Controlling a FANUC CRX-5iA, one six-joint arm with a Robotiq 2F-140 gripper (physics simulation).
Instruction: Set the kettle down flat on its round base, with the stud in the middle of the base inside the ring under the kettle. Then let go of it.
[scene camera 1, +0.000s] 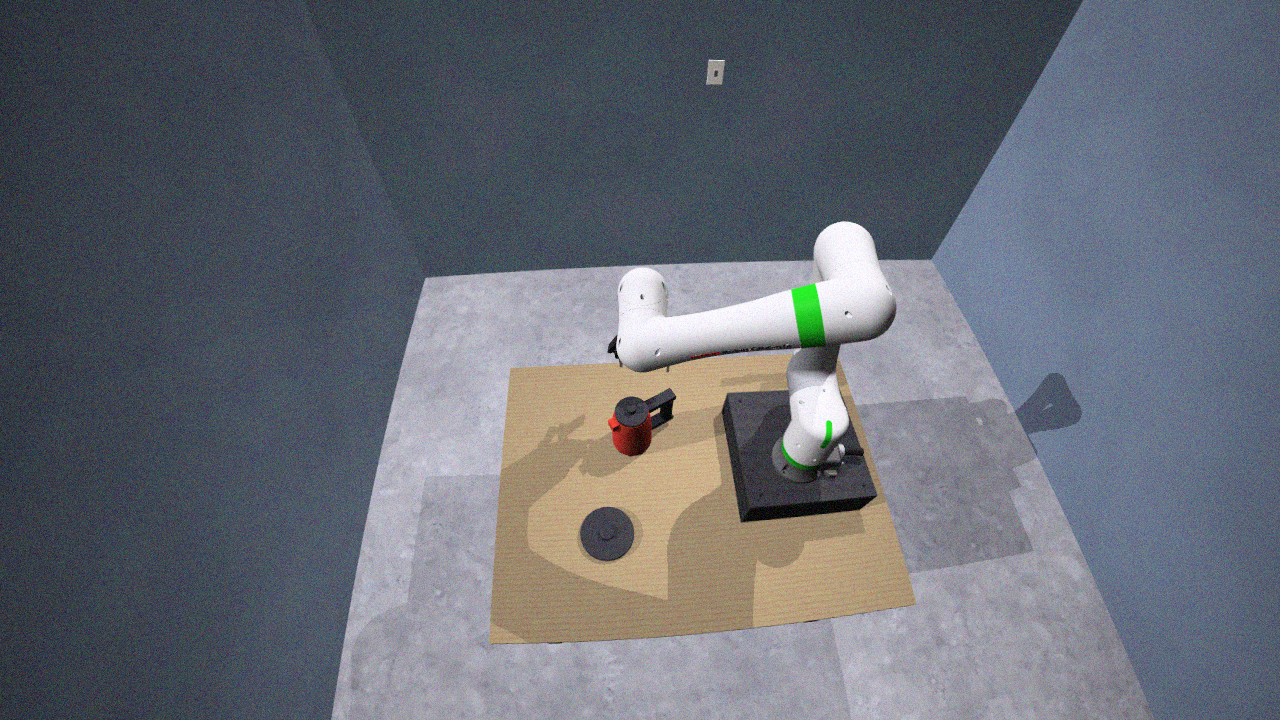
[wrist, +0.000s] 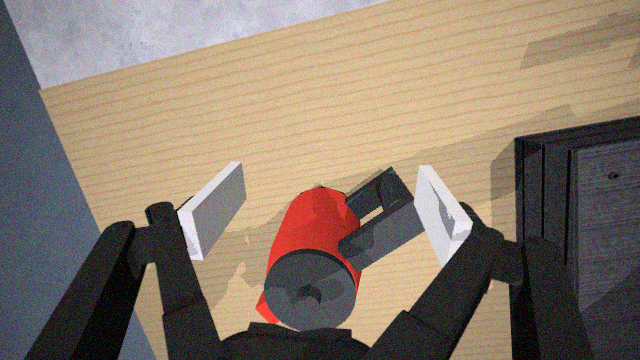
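The red kettle (scene camera 1: 631, 438) (wrist: 312, 225) stands upright on the wooden table, with a dark lid and a black handle (scene camera 1: 660, 400) (wrist: 387, 235) pointing right and a little back in the scene view. The round dark base (scene camera 1: 608, 548) lies flat on the table in front of the kettle, apart from it, with a small stud (scene camera 1: 607, 531) at its middle. The base does not show in the wrist view. My gripper (wrist: 327, 182) is open and empty; the kettle and handle show between its white pads. In the scene view the arm hides most of it. The ring under the kettle is hidden.
The arm stands on a black mounting block (scene camera 1: 751, 456) (wrist: 600, 225) to the right of the kettle. The table (scene camera 1: 554, 394) (wrist: 250, 100) ends behind the kettle and to its left. Arm shadows lie across the table.
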